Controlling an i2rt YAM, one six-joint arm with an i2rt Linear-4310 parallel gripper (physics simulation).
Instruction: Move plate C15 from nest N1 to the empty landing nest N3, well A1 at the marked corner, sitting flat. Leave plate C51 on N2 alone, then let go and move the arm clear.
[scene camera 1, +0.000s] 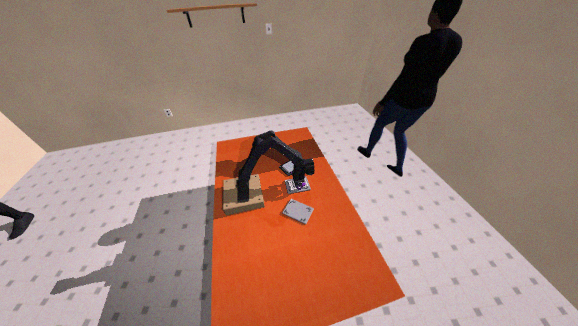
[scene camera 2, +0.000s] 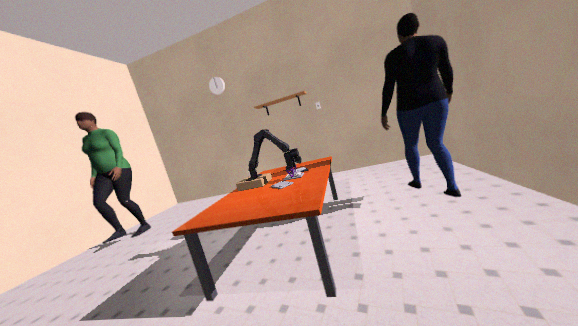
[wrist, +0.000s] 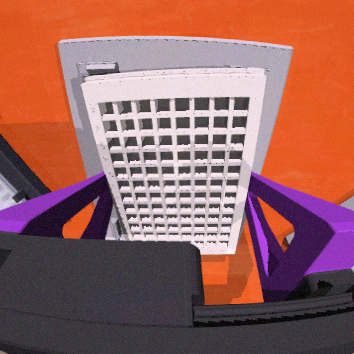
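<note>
The white plate C15 (scene camera 1: 294, 186) (wrist: 172, 90) is upright between the purple fingers of my gripper (scene camera 1: 301, 185) (scene camera 2: 291, 172) (wrist: 178, 177), which is shut on its long sides. It is low over the middle grey nest (wrist: 277, 65), lined up with it; whether its base touches is hidden. A raised corner tab (wrist: 101, 66) of the nest shows beyond the plate's far left corner. Plate C51 (scene camera 1: 288, 167) (wrist: 6, 192) sits on a dark nest (wrist: 25, 170) behind. Another grey nest (scene camera 1: 298, 211) (scene camera 2: 282, 185) is bare. Nest labels and the well A1 mark are not readable.
The arm's wooden base block (scene camera 1: 243, 202) (scene camera 2: 252, 184) stands on the orange table (scene camera 1: 295, 265) (scene camera 2: 255, 207), left of the nests. A person in black (scene camera 1: 430, 65) (scene camera 2: 417, 75) stands beyond the table's right side. A person in green (scene camera 2: 102, 150) is at the left.
</note>
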